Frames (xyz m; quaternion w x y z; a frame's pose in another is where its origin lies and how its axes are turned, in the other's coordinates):
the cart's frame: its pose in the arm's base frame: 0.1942 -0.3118 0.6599 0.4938 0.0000 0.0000 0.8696
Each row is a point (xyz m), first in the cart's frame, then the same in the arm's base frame.
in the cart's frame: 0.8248 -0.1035 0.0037
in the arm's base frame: -0.1395 0.4495 0.6636
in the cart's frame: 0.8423 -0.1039 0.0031
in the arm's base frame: -0.1481 0.4648 0.6630
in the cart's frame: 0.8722 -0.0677 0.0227
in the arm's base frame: -0.1945 0.4719 0.6826
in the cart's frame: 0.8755 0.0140 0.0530
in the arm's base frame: -0.2664 0.4329 0.7129
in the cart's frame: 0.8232 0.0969 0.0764
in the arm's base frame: -0.3108 0.3455 0.7363
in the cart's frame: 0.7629 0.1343 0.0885
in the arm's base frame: -0.3120 0.2746 0.7484
